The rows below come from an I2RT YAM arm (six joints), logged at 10 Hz.
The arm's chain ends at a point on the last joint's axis. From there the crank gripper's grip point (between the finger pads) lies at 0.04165 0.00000 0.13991 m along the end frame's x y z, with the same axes.
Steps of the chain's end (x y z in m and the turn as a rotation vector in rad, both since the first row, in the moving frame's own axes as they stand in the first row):
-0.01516, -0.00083, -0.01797, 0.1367, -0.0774, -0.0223
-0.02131, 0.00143, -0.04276, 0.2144, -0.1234, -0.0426
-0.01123, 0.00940, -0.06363, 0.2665, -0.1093, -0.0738
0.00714, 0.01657, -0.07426, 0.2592, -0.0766, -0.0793
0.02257, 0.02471, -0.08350, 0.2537, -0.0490, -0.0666
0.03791, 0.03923, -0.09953, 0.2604, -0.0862, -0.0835
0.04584, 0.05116, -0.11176, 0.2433, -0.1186, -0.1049
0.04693, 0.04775, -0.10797, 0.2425, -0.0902, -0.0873
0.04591, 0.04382, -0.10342, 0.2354, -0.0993, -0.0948
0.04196, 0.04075, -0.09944, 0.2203, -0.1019, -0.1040
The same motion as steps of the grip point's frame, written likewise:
-0.02629, -0.02090, -0.01655, 0.1367, -0.0774, -0.0223
-0.03938, -0.03019, -0.04212, 0.2144, -0.1234, -0.0426
-0.02802, -0.03041, -0.06531, 0.2665, -0.1093, -0.0738
-0.00512, -0.02246, -0.07661, 0.2592, -0.0766, -0.0793
0.01448, -0.01314, -0.08648, 0.2537, -0.0490, -0.0666
0.02421, -0.00010, -0.10167, 0.2604, -0.0862, -0.0835
0.02719, 0.01356, -0.11251, 0.2433, -0.1186, -0.1049
0.03267, 0.01075, -0.10935, 0.2425, -0.0902, -0.0873
0.03025, 0.00756, -0.10434, 0.2354, -0.0993, -0.0948
0.02584, 0.00628, -0.09982, 0.2203, -0.1019, -0.1040

